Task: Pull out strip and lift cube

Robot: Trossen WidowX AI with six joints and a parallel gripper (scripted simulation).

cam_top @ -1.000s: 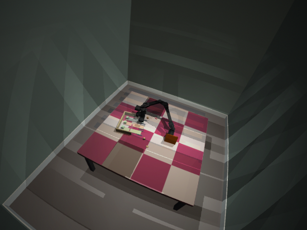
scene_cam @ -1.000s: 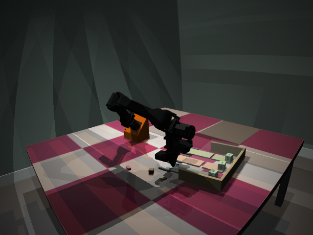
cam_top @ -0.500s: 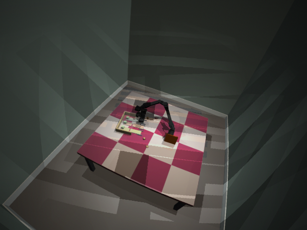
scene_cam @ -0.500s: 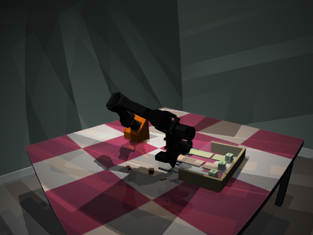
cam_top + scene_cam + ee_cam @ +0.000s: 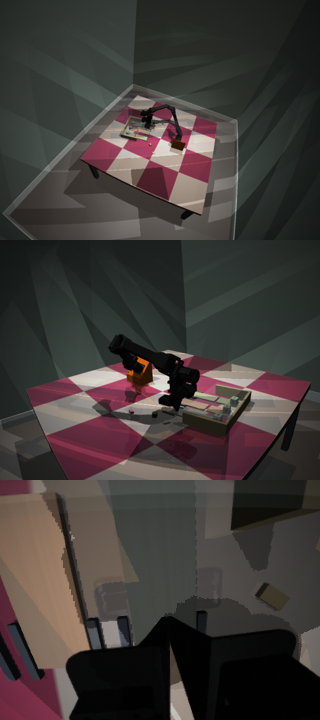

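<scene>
Now: gripper tip 90 mm short of the strip and 20 mm to the right of it.
</scene>
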